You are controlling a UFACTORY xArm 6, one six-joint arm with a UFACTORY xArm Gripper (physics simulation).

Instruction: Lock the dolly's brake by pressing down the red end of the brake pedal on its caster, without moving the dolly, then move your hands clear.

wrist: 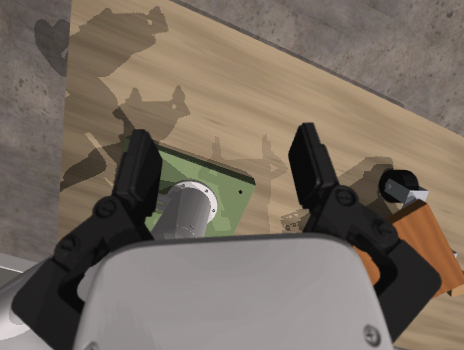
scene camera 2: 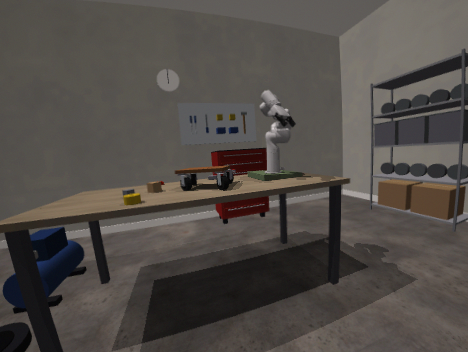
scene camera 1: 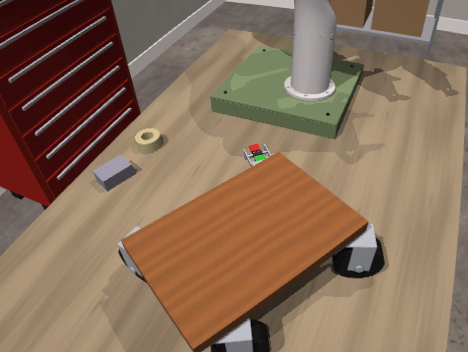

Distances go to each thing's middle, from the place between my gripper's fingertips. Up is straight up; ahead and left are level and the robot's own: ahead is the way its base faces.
Now: hand 470 mm short of the dolly [scene camera 1: 212, 263], 250 mm to the left of it and 290 mm above it. Round my hand: grey block [scene camera 1: 117, 170] 340 mm ahead, 590 mm to the right, 340 mm below.
